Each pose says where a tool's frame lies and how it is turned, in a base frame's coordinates. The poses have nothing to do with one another.
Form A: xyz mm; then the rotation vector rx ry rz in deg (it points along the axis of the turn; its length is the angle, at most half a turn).
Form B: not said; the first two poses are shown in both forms.
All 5 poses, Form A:
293, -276, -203, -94.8, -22.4, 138.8
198, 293, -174, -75.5, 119.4, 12.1
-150, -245, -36, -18.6, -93.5, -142.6
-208, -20, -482, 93.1, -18.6, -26.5
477, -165, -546, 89.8, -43.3, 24.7
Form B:
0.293, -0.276, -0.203, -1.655, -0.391, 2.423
0.198, 0.293, -0.174, -1.318, 2.084, 0.211
-0.150, -0.245, -0.036, -0.325, -1.632, -2.489
-0.208, -0.020, -0.482, 1.625, -0.325, -0.463
0.477, -0.165, -0.546, 1.567, -0.756, 0.431

